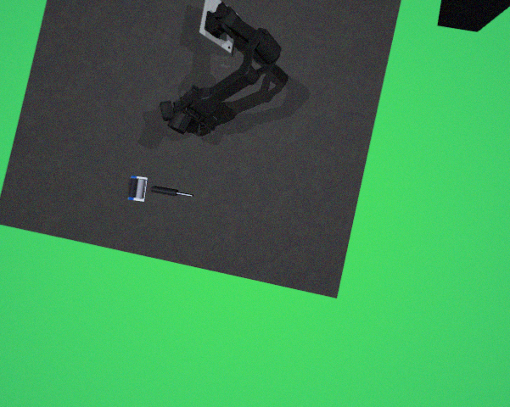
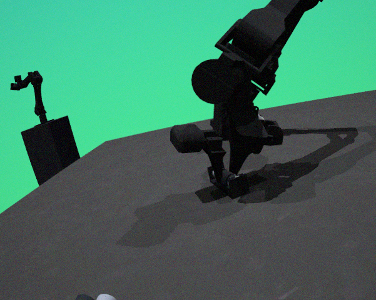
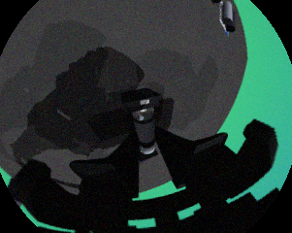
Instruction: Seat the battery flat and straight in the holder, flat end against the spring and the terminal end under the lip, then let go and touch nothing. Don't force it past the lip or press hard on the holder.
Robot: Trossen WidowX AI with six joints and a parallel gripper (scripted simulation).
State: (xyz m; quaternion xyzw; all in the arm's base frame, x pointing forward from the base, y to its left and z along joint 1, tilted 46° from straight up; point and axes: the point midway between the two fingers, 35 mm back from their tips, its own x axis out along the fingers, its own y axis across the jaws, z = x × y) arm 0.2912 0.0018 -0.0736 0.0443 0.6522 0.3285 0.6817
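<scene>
The battery is 10 mm above my gripper tip. The rest, counted from my gripper tip: screwdriver (310 mm ahead).
</scene>
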